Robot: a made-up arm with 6 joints.
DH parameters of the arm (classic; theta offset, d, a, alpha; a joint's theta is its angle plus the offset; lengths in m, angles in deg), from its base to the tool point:
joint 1: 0 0.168 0 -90
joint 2: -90 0 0.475 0
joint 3: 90 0.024 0 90
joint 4: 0 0.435 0 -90
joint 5: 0 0 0 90
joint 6: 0 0.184 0 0
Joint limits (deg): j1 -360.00..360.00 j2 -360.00..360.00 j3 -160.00..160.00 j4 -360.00..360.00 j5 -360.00..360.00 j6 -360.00..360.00
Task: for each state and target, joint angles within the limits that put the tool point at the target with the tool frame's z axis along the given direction. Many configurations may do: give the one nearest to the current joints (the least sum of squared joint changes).
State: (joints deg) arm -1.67 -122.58 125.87 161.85 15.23 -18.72
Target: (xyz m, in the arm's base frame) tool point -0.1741 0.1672 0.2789 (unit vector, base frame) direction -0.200 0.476 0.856
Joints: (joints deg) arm -21.40 -172.59 159.89 113.77 23.87 -18.72
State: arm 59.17 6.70 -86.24 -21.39 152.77 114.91
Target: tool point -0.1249 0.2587 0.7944 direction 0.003 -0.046 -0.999
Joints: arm 110.49 37.82 -37.44 -19.53 182.28 114.91
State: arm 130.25 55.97 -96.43 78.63 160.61 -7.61
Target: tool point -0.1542 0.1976 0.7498 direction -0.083 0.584 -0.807
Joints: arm 138.70 45.60 -69.40 102.35 203.15 -7.61
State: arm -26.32 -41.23 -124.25 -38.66 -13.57 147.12
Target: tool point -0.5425 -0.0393 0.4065 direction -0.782 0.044 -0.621
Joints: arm 10.21 2.04 -108.32 -25.43 -25.08 147.12
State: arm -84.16 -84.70 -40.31 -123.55 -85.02 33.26
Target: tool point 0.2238 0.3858 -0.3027 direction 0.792 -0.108 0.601
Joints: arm -97.56 -108.16 -76.98 -85.95 -126.75 33.26
